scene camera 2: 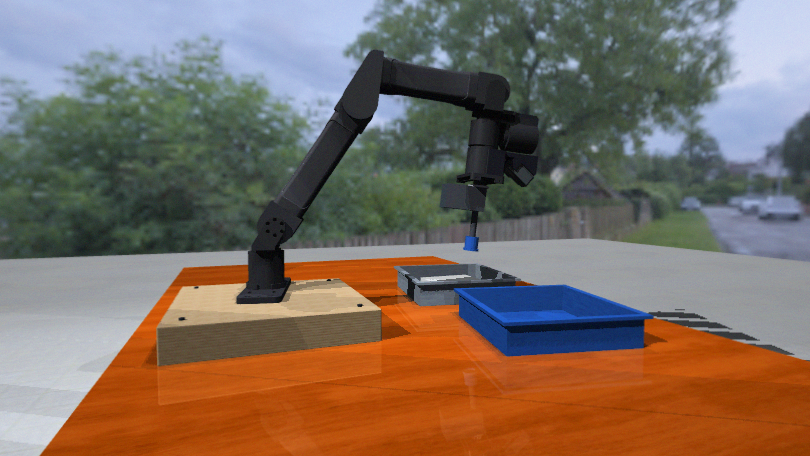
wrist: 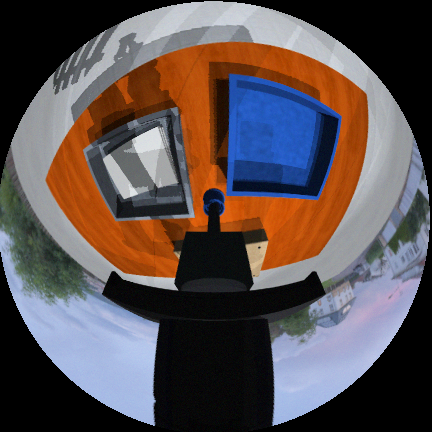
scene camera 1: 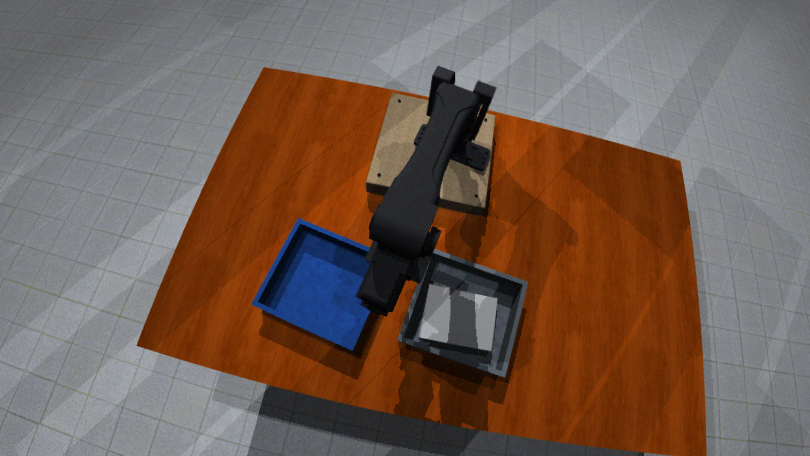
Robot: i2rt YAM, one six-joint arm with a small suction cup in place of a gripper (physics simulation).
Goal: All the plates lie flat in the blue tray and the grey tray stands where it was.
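Frame: origin at the arm's base, x ahead, y left, z up, level; millimetres.
Where they show: hand, its tool point: (scene camera 2: 470, 250) (wrist: 213, 197); arm's base, origin of its link: (scene camera 2: 266, 291).
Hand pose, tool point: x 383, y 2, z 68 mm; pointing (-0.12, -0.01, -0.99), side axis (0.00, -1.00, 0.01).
Observation:
Things, the pixels of their top centre, and the offset from my tool point. Level surfaces: height alone.
- grey tray, centre of its top: (wrist: 130, 179) (scene camera 1: 466, 310) (scene camera 2: 451, 271) 69 mm down, 9 mm ahead, 172 mm left
- blue tray, centre of its top: (scene camera 2: 540, 300) (wrist: 294, 146) (scene camera 1: 323, 280) 69 mm down, 74 mm ahead, 147 mm right
- orange wooden table, height of its surface: 119 mm down
The grey tray (scene camera 1: 516, 317) (scene camera 2: 433, 295) (wrist: 185, 170) stands on the table. Light grey-white square plates (scene camera 1: 461, 317) (scene camera 2: 447, 278) (wrist: 142, 162) lie in it, seemingly stacked, a little turned against its walls; how many cannot be told. The blue tray (scene camera 1: 306, 321) (scene camera 2: 575, 338) (wrist: 285, 140) stands beside it, and no plate shows on the part of its floor in view. My suction cup (scene camera 2: 471, 244) (wrist: 214, 199) is open, with nothing on it. It hangs above tray height, over the gap between the trays near their base side in the wrist view. In scene camera 1 the arm hides the cup and one corner of the blue tray.
The arm's base stands on a light wooden block (scene camera 1: 391, 147) (scene camera 2: 272, 338) (wrist: 257, 252) behind the trays on the orange wooden table (scene camera 1: 595, 317) (scene camera 2: 396, 407) (wrist: 200, 100). The raised walls of both trays face each other across a narrow gap. Shadows fall across the plates.

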